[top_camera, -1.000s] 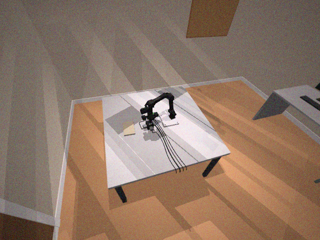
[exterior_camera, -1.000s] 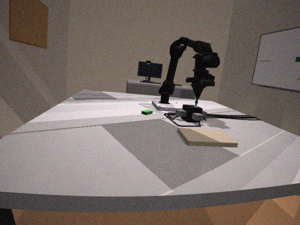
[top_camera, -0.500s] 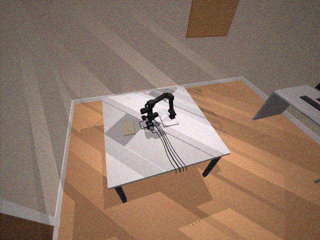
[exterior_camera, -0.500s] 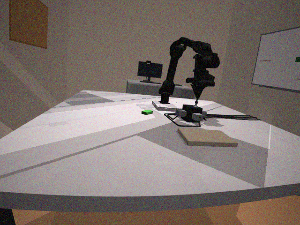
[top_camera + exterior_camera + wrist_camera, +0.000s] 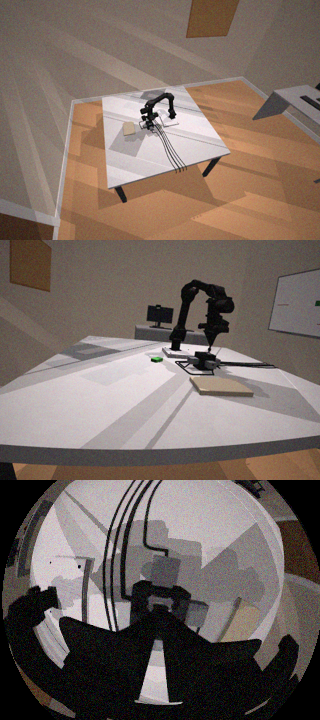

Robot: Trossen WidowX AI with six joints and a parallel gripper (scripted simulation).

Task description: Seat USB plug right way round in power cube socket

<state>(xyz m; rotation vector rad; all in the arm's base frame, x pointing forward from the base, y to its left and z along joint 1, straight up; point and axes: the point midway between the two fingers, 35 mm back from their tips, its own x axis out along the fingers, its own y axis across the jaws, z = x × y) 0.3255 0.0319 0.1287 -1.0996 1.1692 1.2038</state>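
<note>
Right now the USB plug is 2 cm below my gripper tip. From my gripper tip the other things lie so: flat beige block: 24 cm ahead, 11 cm below, 10 cm to the right; then small green block: 23 cm to the right, 12 cm behind, 11 cm below.
</note>
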